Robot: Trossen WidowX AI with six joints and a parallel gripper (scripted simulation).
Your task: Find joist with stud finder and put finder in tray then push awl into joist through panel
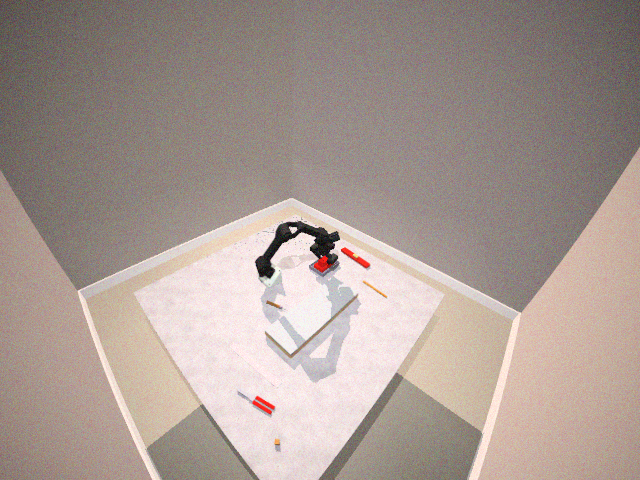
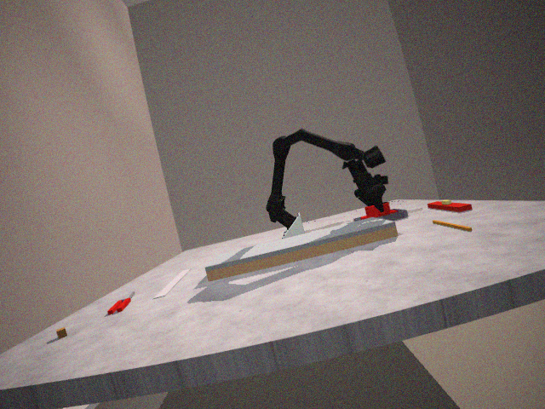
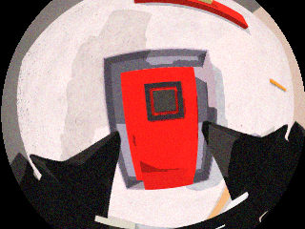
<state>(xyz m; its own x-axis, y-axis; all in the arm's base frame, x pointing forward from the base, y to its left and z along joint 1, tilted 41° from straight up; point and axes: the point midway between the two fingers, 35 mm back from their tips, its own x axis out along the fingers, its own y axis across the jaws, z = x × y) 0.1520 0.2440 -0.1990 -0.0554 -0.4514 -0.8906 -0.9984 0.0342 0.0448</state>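
My gripper tip is 3 cm to the right of the square indicator and 3 cm below it. Also, from my gripper tip: red stud finder (1 cm to the left, 1 cm above); then red level (10 cm ahead, 21 cm to the left, 2 cm below); then grey tray (2 cm below).
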